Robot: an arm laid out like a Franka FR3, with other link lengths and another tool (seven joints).
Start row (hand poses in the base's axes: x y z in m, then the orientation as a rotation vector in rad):
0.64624 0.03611 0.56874 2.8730 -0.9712 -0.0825
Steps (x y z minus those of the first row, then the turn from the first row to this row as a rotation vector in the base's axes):
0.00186 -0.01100 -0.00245 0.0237 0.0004 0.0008
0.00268 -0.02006 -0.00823 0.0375 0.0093 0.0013
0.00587 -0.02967 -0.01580 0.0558 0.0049 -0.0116
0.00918 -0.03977 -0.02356 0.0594 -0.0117 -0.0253
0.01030 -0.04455 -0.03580 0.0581 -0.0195 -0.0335
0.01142 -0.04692 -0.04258 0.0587 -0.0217 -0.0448
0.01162 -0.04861 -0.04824 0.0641 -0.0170 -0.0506
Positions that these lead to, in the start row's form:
0.64810 0.02511 0.56629 2.8947 -0.9756 -0.0952
0.64892 0.01605 0.56051 2.9044 -0.9765 -0.1151
0.65211 0.00644 0.55294 2.9163 -1.0005 -0.1194
0.65542 -0.00366 0.54518 2.9184 -1.0244 -0.0984
0.65654 -0.00844 0.53294 2.9157 -1.0375 -0.0870
0.65766 -0.01081 0.52616 2.9113 -1.0546 -0.0851
0.65786 -0.01250 0.52050 2.9117 -1.0636 -0.0952

